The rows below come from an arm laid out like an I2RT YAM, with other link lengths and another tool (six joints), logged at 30 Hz.
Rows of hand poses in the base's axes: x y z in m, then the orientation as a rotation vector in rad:
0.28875, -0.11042, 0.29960, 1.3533, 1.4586, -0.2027
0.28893, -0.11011, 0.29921, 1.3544, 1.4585, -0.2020
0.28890, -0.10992, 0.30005, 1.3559, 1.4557, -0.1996
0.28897, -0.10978, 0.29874, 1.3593, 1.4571, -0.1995
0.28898, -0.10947, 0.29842, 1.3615, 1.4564, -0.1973
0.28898, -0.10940, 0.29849, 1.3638, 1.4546, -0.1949
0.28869, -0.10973, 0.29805, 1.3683, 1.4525, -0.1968
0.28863, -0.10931, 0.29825, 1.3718, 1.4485, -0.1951
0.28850, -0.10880, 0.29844, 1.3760, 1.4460, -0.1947
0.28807, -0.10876, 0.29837, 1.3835, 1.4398, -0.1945
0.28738, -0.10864, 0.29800, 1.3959, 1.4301, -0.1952
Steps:
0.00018, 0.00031, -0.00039, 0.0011, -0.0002, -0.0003
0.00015, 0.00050, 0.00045, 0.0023, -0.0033, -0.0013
0.00022, 0.00064, -0.00086, 0.0052, -0.0016, -0.0025
0.00023, 0.00095, -0.00118, 0.0076, -0.0028, -0.0030
0.00023, 0.00102, -0.00111, 0.0098, -0.0049, -0.0040
-0.00006, 0.00069, -0.00155, 0.0113, -0.0046, -0.0083
-0.00012, 0.00111, -0.00135, 0.0133, -0.0078, -0.0112
-0.00025, 0.00162, -0.00116, 0.0156, -0.0090, -0.0144
-0.00068, 0.00166, -0.00123, 0.0189, -0.0122, -0.0212
-0.00137, 0.00178, -0.00160, 0.0241, -0.0164, -0.0326

